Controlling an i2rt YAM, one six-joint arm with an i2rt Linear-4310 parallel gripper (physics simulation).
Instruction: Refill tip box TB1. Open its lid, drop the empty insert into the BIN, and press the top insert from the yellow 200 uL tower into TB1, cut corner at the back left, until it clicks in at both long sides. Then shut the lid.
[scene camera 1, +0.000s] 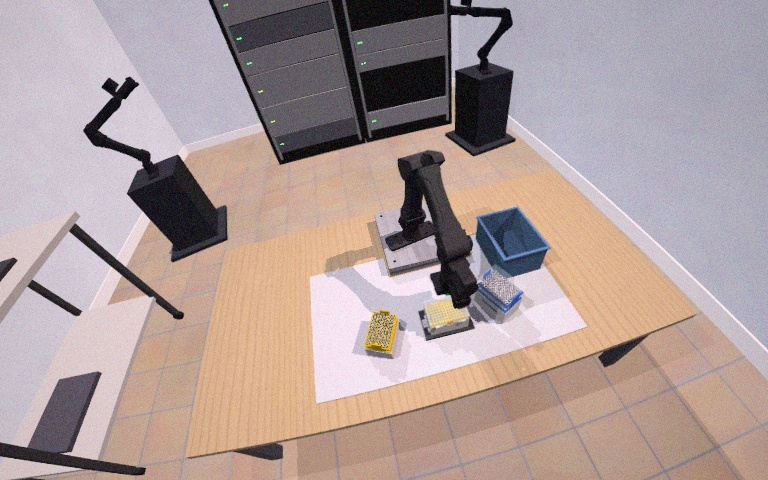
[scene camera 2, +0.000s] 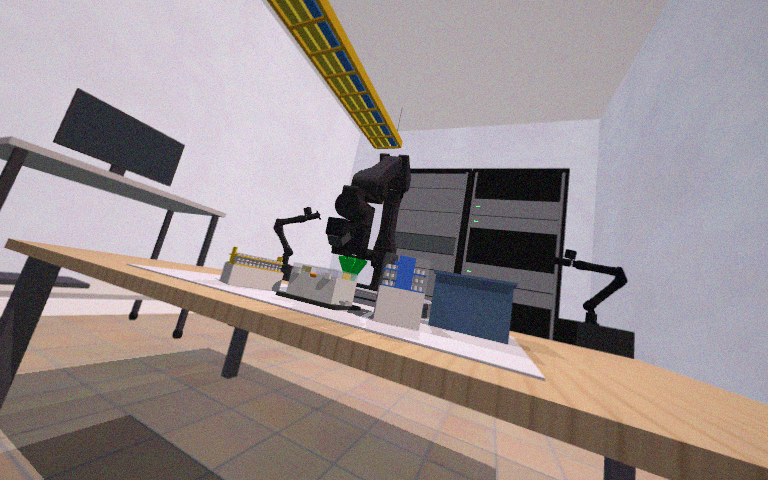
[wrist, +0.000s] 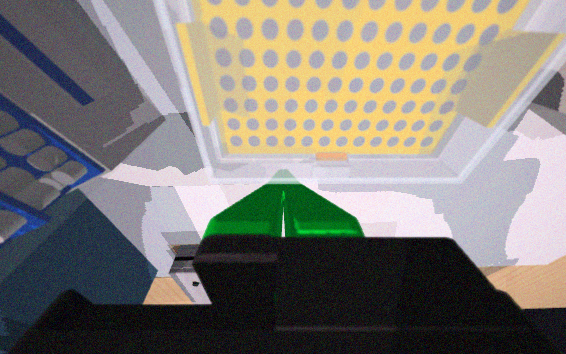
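Tip box TB1 (scene camera 1: 451, 331) (scene camera 2: 314, 289) stands in a dark holder at the middle of the white mat. Its yellow insert (scene camera 1: 444, 313) (wrist: 330, 45) has grey, empty-looking holes and shows through the clear lid (wrist: 390, 180), which looks down over the box. My gripper (scene camera 2: 352, 275) (wrist: 283, 177) is shut and empty. Its green fingertips are at the box's edge on the arm side, by the orange catch; whether they touch the lid is unclear. In scene camera 1 the wrist mostly hides them. The yellow tower (scene camera 1: 382, 331) (scene camera 2: 253, 276) stands left of TB1. The blue BIN (scene camera 1: 523, 263) (scene camera 2: 472, 308) (wrist: 75, 250) stands at the back right.
A blue-topped tip rack (scene camera 1: 501, 289) (scene camera 2: 398, 308) (wrist: 47, 175) stands close to the right of TB1, between it and the bin. The arm's grey base plate (scene camera 1: 410, 261) is behind the mat (scene camera 1: 339, 362). Server racks and two other arms on pedestals stand beyond the table.
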